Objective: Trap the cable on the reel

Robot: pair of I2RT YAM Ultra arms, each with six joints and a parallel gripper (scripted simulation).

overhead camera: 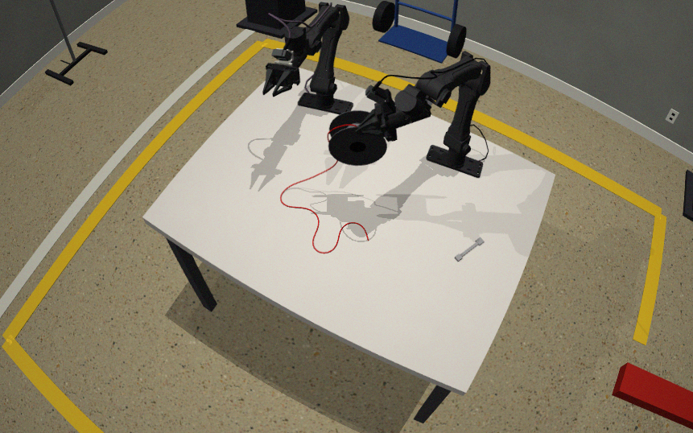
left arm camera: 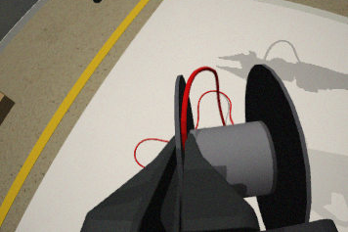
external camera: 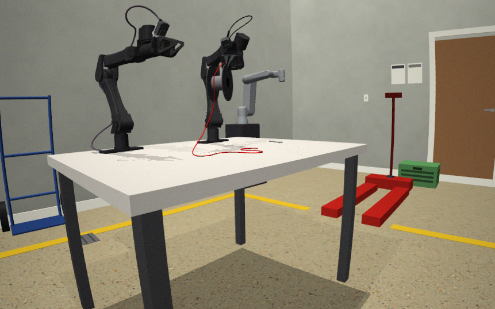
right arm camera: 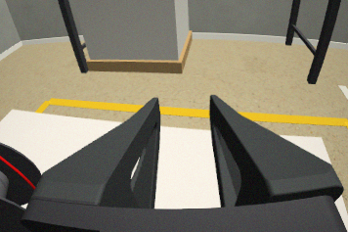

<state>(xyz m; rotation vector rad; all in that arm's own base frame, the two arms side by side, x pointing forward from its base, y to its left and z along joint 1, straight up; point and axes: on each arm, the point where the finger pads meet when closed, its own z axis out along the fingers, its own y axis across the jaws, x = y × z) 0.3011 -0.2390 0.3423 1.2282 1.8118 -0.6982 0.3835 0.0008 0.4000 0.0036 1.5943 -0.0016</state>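
Right now the black reel is 60 mm below my left hand, 20 mm to the right of it and 20 mm behind it. Also, from my left hand: small grey dumbbell-shaped part (370 mm to the left, 340 mm below, 40 mm behind).
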